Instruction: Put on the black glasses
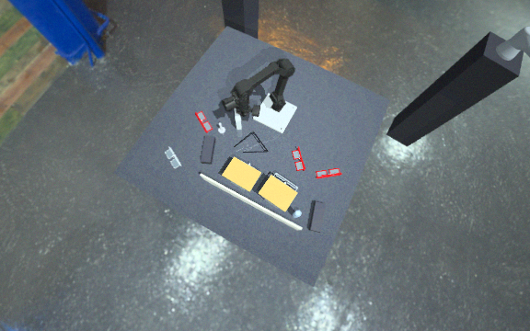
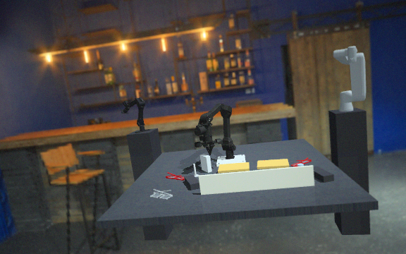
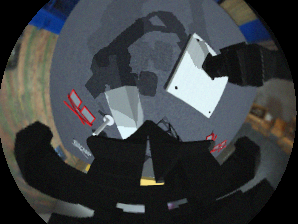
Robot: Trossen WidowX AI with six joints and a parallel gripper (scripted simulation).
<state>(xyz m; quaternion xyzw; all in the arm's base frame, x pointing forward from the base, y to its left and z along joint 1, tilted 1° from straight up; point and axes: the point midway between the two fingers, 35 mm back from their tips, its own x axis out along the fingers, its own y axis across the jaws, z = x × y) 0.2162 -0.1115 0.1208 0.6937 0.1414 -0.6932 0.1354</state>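
My gripper tip is 1 cm short of the white block, 3 cm to the left of it and 5 cm above it. The rest, counted from my gripper tip: white peg 11 cm ahead, 9 cm to the right, 8 cm below; long white board 39 cm ahead, 30 cm to the left, 5 cm below; pale blue tag 31 cm ahead, 55 cm to the left, 6 cm below.
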